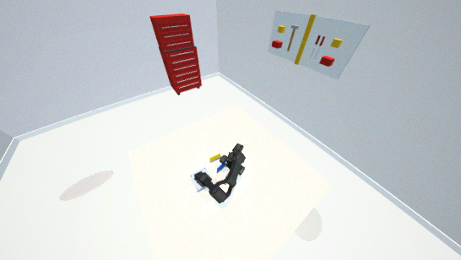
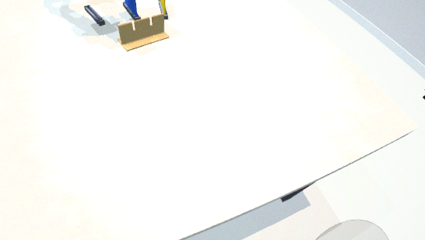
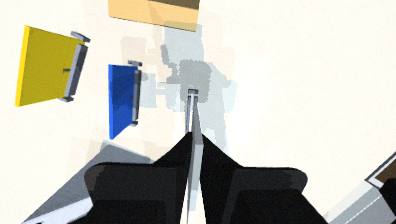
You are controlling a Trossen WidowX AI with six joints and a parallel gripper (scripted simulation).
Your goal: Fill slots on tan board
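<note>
My gripper tip is now 110 mm short of the tan board, 120 mm to the right of it and 100 mm above it. Also, from my gripper tip: blue board (30 mm behind, 100 mm to the left, 90 mm below); then white board (30 mm behind, 10 mm to the right, 10 mm above); then yellow board (40 mm behind, 200 mm to the left, 90 mm below).
</note>
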